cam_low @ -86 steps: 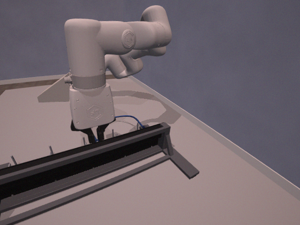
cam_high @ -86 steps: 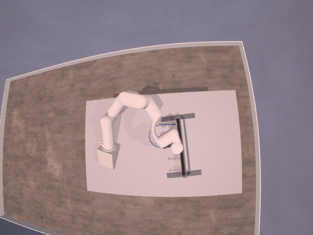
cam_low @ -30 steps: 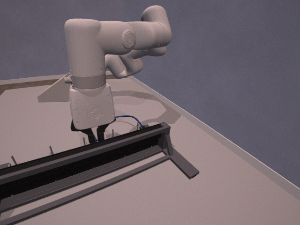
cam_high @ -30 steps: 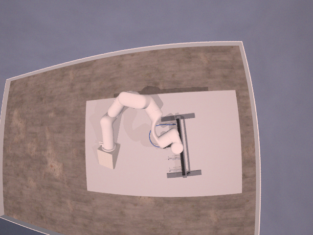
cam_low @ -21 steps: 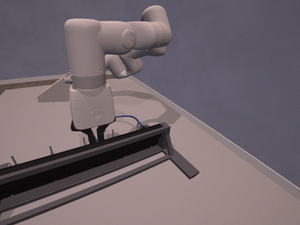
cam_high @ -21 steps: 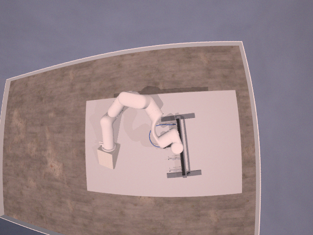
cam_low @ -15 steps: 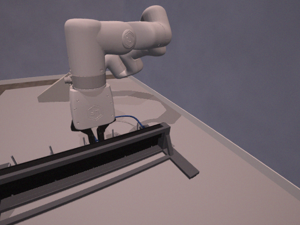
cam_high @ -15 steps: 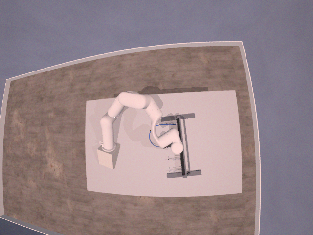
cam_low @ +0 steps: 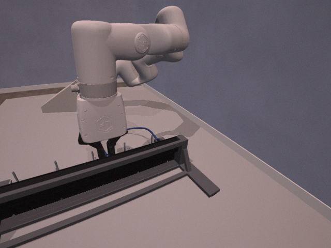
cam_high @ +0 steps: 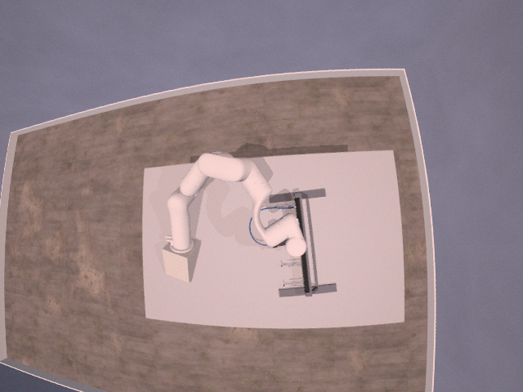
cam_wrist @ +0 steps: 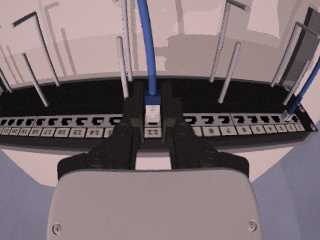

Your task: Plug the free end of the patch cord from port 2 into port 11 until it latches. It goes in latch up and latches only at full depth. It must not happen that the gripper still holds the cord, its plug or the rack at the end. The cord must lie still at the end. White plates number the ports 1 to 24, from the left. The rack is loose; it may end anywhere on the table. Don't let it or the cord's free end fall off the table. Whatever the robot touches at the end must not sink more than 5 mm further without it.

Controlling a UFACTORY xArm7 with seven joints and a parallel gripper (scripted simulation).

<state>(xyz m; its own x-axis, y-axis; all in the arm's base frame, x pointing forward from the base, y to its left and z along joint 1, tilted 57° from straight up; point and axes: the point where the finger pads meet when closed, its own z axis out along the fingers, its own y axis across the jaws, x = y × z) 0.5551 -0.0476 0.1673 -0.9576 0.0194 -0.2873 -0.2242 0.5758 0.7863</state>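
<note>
Right now the plug is 10 mm ahead of my hand and 10 mm below it.
</note>
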